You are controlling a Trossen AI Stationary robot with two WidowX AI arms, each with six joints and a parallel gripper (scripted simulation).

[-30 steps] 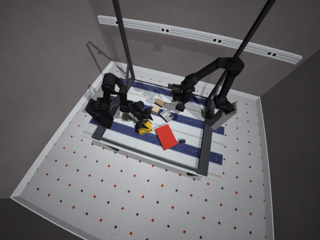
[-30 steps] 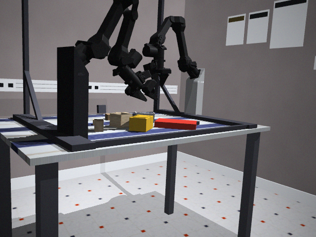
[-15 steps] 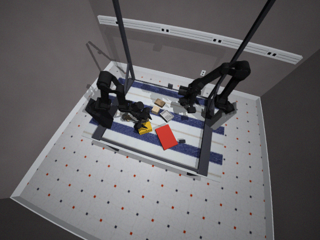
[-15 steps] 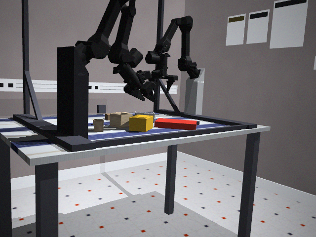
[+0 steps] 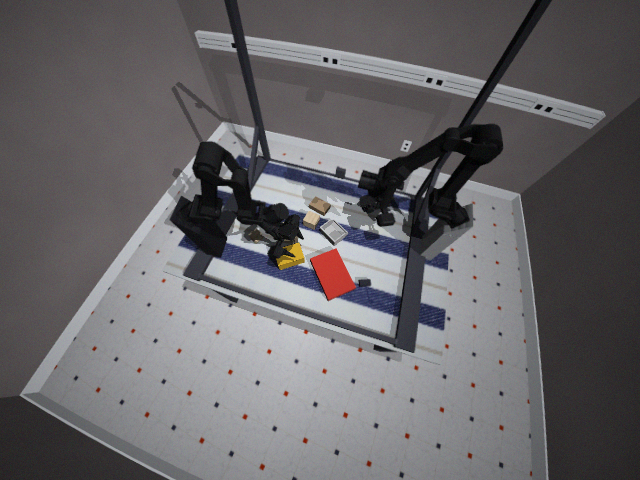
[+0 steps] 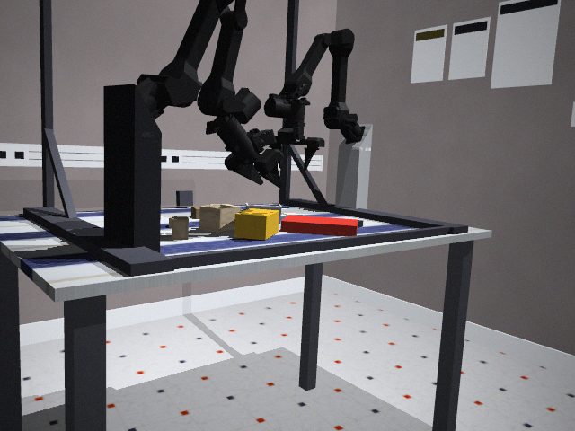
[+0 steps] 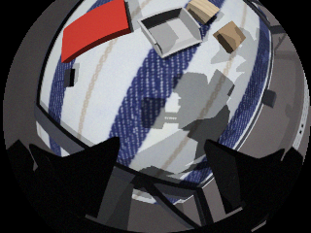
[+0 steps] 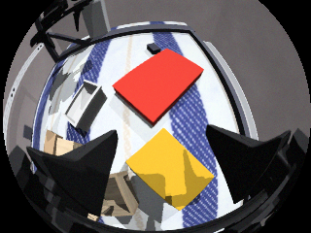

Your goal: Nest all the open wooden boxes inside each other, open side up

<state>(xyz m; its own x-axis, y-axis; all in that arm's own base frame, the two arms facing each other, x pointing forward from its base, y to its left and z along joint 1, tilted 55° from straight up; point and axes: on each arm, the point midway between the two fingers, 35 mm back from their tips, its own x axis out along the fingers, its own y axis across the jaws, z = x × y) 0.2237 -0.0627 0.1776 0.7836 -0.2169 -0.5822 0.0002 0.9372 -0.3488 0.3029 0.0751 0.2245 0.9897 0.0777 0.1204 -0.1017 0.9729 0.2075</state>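
Right now the medium wooden box is 18 cm behind my right hand, 7 cm to the left of it and 11 cm below it. The rest, counted from my right hand: white box 12 cm behind, 17 cm to the left, 12 cm below; then flat red slab 8 cm ahead, 16 cm to the left, 13 cm below; then tiny wooden box 21 cm behind, 9 cm to the right, 14 cm below.
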